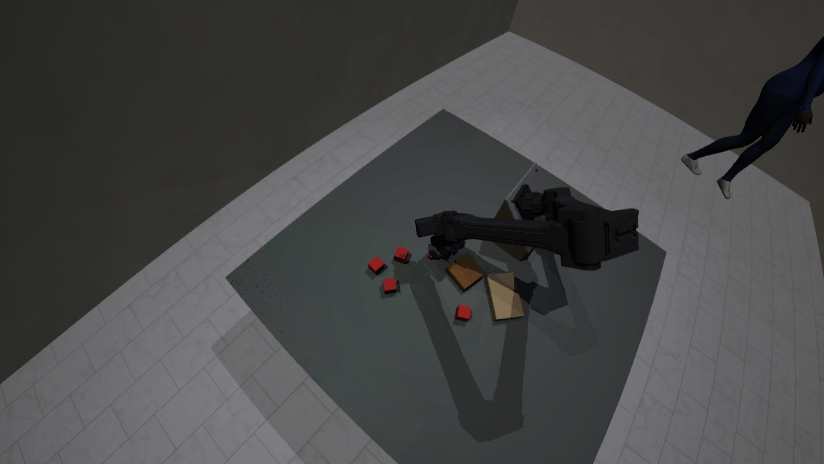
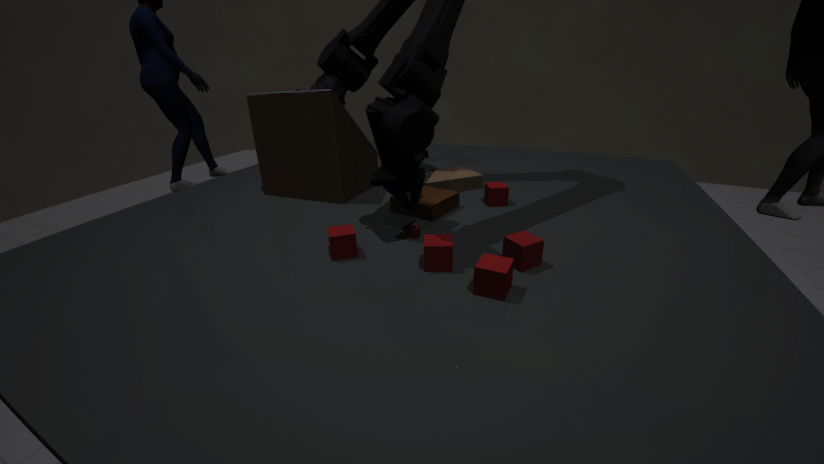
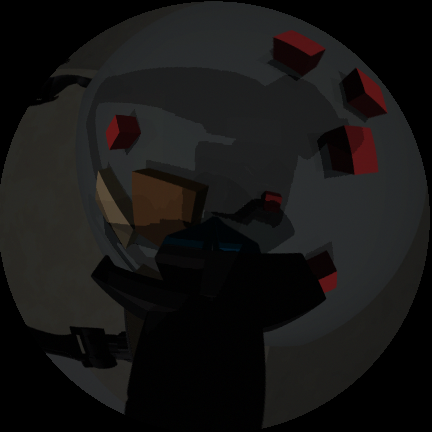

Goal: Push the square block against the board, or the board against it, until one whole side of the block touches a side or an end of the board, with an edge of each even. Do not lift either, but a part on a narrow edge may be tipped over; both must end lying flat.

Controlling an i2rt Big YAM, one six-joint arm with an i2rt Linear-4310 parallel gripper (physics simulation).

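Places are measured from the arm's base along level axes (x left, y back, z up), in metres.
Pixels of known places: gripper, fingertip midpoint: (image 1: 447, 258) (image 2: 412, 211) (image 3: 214, 221); arm's base, origin of the base link: (image 1: 524, 204) (image 2: 320, 113).
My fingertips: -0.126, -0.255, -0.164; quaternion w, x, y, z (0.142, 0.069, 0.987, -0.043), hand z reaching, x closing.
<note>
Ahead of a thing's pixels: the offset from my fingertips to its top centre, as dx, dy, dz. Level surfaces: height alone.
The square block {+0.077, -0.001, +0.009} (image 1: 465, 271) (image 2: 438, 199) (image 3: 165, 199) is dark brown and lies flat on the dark mat {dz -0.023} (image 1: 345, 346). The lighter tan board {+0.235, +0.001, +0.009} (image 1: 505, 295) (image 2: 454, 178) (image 3: 109, 201) lies flat just beyond it, at an angle, with only their near corners close together. My gripper (image 1: 438, 251) (image 2: 410, 203) (image 3: 214, 221) is shut and empty. It sits low at the mat, right beside the block's side that faces away from the board. A tiny red cube {-0.057, -0.022, -0.007} (image 2: 412, 231) (image 3: 271, 197) lies on the mat by the fingertips.
Several larger red cubes {-0.185, -0.173, +0.017} (image 1: 376, 264) {+0.147, -0.135, +0.017} (image 1: 463, 312) {-0.145, +0.066, +0.017} (image 2: 342, 241) (image 2: 493, 275) {-0.141, -0.088, +0.017} (image 3: 354, 149) are scattered around the block. A tall brown wedge-shaped box (image 2: 299, 144) stands by the arm's base. A person (image 1: 766, 126) (image 2: 166, 87) walks on the tiled floor; another person (image 2: 807, 115) stands at the right.
</note>
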